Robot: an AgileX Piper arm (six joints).
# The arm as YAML. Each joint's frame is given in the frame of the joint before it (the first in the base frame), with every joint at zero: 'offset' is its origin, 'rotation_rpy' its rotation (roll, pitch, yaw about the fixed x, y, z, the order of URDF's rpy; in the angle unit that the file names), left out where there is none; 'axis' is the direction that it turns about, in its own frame. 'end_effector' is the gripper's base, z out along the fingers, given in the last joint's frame.
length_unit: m
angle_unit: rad
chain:
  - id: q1
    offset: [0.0, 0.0, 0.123]
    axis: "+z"
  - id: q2
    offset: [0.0, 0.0, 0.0]
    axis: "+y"
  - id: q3
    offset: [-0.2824, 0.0, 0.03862]
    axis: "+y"
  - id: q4
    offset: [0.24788, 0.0, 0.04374]
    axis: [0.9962, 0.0, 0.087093]
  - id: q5
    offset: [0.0, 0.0, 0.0]
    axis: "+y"
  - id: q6
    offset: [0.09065, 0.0, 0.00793]
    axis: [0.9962, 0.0, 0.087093]
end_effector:
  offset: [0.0, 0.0, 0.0]
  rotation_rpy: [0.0, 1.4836, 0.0]
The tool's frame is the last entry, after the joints.
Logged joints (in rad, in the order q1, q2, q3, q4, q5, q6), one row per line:
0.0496, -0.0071, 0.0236, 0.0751, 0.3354, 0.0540
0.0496, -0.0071, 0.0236, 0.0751, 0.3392, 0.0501
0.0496, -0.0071, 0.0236, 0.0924, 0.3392, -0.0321
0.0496, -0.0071, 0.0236, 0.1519, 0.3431, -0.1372
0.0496, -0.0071, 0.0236, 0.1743, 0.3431, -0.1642
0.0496, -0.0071, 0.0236, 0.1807, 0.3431, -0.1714
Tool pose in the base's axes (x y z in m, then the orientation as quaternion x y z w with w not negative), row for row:
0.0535, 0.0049, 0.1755, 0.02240, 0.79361, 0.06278, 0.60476
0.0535, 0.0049, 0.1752, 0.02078, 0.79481, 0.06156, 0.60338
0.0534, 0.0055, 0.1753, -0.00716, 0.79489, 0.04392, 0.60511
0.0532, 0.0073, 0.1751, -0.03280, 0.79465, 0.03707, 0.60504
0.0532, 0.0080, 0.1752, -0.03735, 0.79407, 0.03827, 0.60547
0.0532, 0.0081, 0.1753, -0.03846, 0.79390, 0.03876, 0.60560
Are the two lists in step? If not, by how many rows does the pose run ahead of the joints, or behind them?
They are in step.
